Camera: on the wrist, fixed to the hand. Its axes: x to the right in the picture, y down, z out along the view.
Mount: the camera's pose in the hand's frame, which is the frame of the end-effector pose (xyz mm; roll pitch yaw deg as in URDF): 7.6 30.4 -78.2 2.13 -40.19 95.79
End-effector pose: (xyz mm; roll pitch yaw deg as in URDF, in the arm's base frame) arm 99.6 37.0 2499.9 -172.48 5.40 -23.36
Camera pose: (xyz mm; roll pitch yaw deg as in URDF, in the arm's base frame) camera 96.9 -5.8 2572.4 173.16 46.78 -125.69
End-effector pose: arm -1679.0 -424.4 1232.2 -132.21 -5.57 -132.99
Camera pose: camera -1739.5 -374.4 1262.8 -142.43 87.81 168.54
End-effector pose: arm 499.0 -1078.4 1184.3 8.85 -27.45 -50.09
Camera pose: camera 557.1 -1082.3 1123.4 -35.53 -39.35 72.48
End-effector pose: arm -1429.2 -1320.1 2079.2 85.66 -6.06 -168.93
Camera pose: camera -1418.7 -1399.8 2104.3 -158.16 -52.56 85.63
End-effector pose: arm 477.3 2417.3 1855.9 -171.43 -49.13 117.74
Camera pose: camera 537.5 2392.4 1909.3 -115.12 33.36 66.05
